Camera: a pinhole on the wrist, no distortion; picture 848 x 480 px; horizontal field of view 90.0 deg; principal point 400.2 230.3 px. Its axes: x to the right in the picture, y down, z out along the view. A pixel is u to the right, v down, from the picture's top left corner.
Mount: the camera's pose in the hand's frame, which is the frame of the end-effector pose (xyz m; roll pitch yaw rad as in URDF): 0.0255 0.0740 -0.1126 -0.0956 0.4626 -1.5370
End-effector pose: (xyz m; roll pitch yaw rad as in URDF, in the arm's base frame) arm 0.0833 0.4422 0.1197 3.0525 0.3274 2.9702
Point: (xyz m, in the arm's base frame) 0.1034 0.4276 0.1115
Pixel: 456.5 52.8
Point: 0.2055 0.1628 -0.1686
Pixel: 507.2 104.1
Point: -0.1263 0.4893 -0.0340
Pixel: outside the picture
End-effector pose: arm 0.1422 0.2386 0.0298 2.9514 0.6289 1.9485
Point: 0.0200 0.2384 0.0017
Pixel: 732.1 244.9
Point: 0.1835 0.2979 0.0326
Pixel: 240.5 211.5
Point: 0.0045 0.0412 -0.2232
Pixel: 523.8 194.3
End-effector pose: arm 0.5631 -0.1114 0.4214 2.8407 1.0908 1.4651
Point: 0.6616 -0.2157 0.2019
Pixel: 239.9 361.4
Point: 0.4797 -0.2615 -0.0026
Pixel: 430.8 417.4
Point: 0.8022 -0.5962 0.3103
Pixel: 117.6 78.7
